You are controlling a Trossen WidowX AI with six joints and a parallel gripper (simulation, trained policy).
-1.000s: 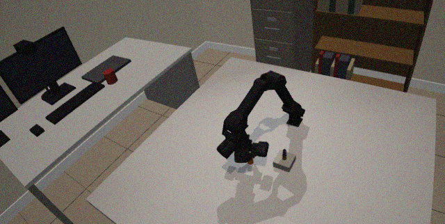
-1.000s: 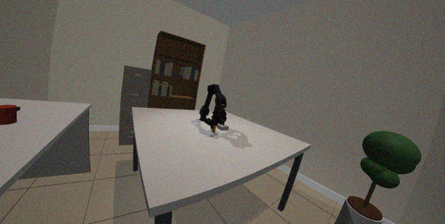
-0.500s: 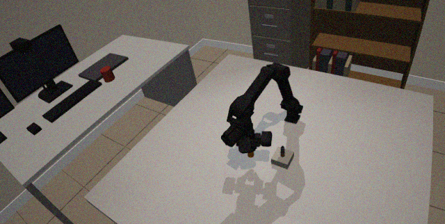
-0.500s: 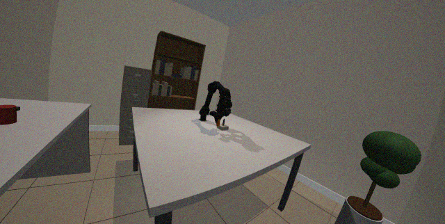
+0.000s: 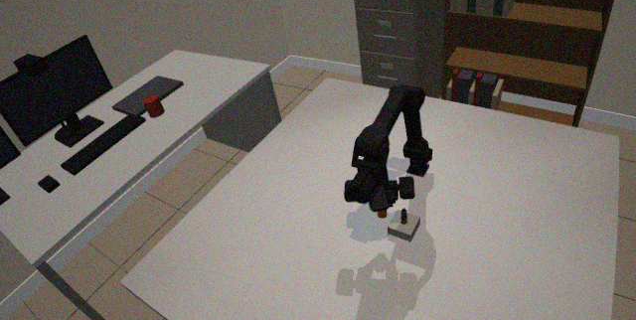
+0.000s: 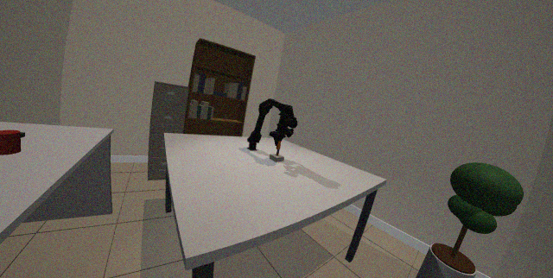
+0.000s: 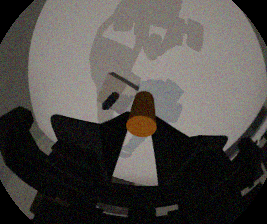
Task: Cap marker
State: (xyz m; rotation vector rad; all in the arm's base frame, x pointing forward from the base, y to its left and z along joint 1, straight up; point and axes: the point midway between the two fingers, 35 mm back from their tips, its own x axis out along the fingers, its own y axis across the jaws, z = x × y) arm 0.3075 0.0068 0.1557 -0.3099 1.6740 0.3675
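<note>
Now: gripper tip 50 mm to the right of the dark marker, 50 mm above it and 40 mm past it. Also, from my gripper tip: orange cap 10 mm ahead; pale holder block 110 mm below, 50 mm to the left, 40 mm behind.
</note>
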